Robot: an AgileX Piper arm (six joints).
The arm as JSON. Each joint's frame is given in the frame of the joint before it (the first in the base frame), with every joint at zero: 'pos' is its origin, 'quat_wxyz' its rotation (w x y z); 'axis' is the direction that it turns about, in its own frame. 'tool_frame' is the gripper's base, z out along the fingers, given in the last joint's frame.
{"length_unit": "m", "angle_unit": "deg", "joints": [
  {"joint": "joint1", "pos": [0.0, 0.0, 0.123], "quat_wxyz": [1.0, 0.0, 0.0, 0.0], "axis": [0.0, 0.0, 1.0]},
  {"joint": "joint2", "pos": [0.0, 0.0, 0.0], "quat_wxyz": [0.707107, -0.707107, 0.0, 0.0], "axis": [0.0, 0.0, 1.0]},
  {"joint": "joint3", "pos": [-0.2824, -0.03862, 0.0], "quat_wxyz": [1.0, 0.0, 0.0, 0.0], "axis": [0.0, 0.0, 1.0]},
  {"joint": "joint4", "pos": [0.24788, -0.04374, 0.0], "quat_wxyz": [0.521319, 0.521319, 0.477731, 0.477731], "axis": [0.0, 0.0, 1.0]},
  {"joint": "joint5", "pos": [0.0, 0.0, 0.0], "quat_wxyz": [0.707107, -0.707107, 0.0, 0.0], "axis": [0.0, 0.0, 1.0]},
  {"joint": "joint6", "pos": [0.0, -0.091, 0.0], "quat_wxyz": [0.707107, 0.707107, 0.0, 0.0], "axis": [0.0, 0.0, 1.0]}
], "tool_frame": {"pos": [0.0, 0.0, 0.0], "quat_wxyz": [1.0, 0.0, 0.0, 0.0]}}
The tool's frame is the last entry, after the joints.
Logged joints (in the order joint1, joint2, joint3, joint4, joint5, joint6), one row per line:
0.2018 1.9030 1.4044 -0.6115 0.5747 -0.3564
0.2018 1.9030 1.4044 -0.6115 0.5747 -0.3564
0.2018 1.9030 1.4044 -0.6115 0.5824 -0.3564
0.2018 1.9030 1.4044 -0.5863 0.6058 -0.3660
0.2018 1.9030 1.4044 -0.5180 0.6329 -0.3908
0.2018 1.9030 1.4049 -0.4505 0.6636 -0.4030
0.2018 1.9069 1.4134 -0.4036 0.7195 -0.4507
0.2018 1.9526 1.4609 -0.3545 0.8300 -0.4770
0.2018 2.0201 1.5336 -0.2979 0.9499 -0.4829
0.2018 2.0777 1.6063 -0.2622 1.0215 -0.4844
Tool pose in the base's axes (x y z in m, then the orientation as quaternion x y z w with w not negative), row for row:
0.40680 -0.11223 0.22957 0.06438 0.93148 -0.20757 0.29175
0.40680 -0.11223 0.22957 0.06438 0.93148 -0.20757 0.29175
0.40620 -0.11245 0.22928 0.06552 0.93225 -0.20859 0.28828
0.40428 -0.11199 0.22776 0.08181 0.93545 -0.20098 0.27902
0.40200 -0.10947 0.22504 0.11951 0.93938 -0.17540 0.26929
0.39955 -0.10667 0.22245 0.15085 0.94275 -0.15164 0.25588
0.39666 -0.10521 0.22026 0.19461 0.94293 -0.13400 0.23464
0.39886 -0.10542 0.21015 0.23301 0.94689 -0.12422 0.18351
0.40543 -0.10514 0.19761 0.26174 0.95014 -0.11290 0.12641
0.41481 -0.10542 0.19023 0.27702 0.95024 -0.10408 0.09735
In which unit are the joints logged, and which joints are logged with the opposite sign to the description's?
The joints are logged in radians. Opposite sign: joint1, joint3, joint6.
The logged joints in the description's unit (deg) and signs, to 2 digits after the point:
-11.56 109.03 -80.47 -35.04 32.93 20.42
-11.56 109.03 -80.47 -35.04 32.93 20.42
-11.56 109.03 -80.47 -35.04 33.37 20.42
-11.56 109.03 -80.47 -33.59 34.71 20.97
-11.56 109.03 -80.47 -29.68 36.26 22.39
-11.56 109.03 -80.49 -25.81 38.02 23.09
-11.56 109.26 -80.98 -23.12 41.22 25.82
-11.56 111.88 -83.70 -20.31 47.56 27.33
-11.56 115.74 -87.87 -17.07 54.43 27.67
-11.56 119.04 -92.03 -15.02 58.53 27.75

